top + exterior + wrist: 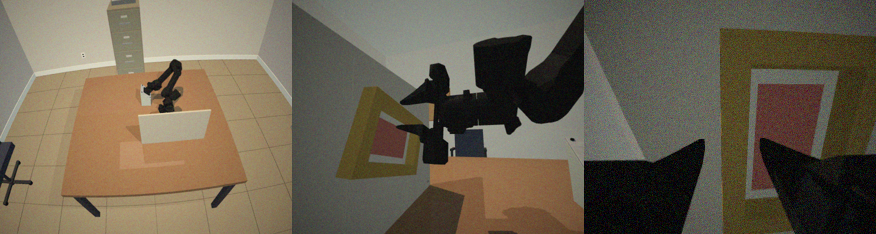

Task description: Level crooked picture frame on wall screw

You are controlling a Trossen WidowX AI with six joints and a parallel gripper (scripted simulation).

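Right now my gripper tip is 2 cm to the right of the picture frame and 5 cm above it. Round my gripper tip: grey wall panel: 1 cm ahead, 2 cm to the left, 6 cm below.
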